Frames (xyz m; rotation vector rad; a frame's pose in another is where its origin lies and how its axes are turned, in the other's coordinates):
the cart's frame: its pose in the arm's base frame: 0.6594 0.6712 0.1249 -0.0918 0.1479 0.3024
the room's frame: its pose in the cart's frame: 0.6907 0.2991 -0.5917 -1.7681 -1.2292 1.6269
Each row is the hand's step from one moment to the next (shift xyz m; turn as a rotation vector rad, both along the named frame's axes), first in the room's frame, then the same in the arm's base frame.
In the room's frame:
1: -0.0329 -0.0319 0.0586 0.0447 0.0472 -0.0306
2: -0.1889 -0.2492 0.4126 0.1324 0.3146 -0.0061
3: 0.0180 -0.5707 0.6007 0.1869 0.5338 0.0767
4: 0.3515 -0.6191 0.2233 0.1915 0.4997 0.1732
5: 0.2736 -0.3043 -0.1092 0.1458 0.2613 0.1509
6: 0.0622 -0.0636 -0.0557 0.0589 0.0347 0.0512
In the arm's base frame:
1: -0.0473 -0.0385 0.0427 0.0239 0.0245 -0.0631
2: -0.3585 -0.2291 0.2950 0.0589 -0.0566 -0.3315
3: -0.7115 -0.0284 0.4240 0.0413 -0.1684 -0.5438
4: -0.5430 0.4270 0.2819 -0.0540 -0.1996 -0.5231
5: -0.1220 0.3959 0.0882 -0.0979 -0.1044 -0.3030
6: 0.0004 0.1036 0.0169 -0.0555 -0.0027 -0.0649

